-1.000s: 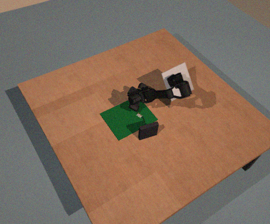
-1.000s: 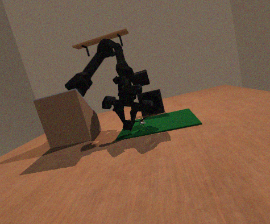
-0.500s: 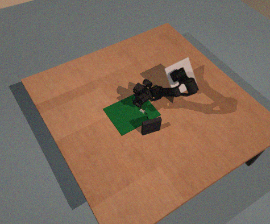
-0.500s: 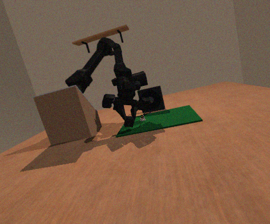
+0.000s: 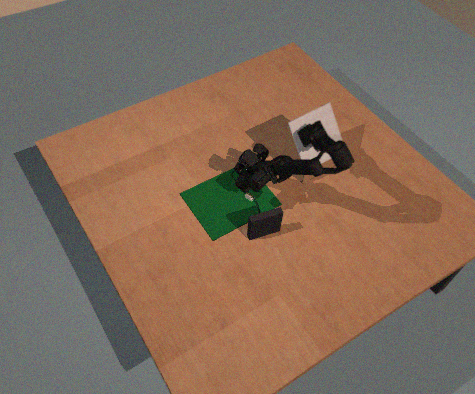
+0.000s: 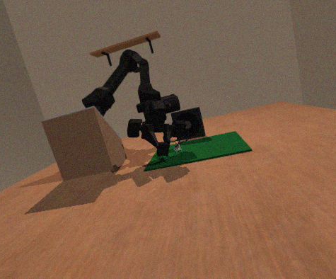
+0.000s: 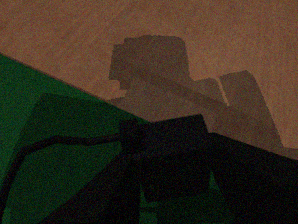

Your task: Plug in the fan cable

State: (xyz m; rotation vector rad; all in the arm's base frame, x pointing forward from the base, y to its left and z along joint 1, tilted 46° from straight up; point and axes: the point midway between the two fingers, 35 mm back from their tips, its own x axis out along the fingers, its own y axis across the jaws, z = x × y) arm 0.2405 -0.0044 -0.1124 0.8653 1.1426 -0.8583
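Right now my gripper tip is 100 mm short of the green board, 70 mm to the right of it and 60 mm above it. From my gripper tip the other things lie so: dark square fan (250 mm to the left, 90 mm ahead, 10 mm above); then black plug (10 mm below).
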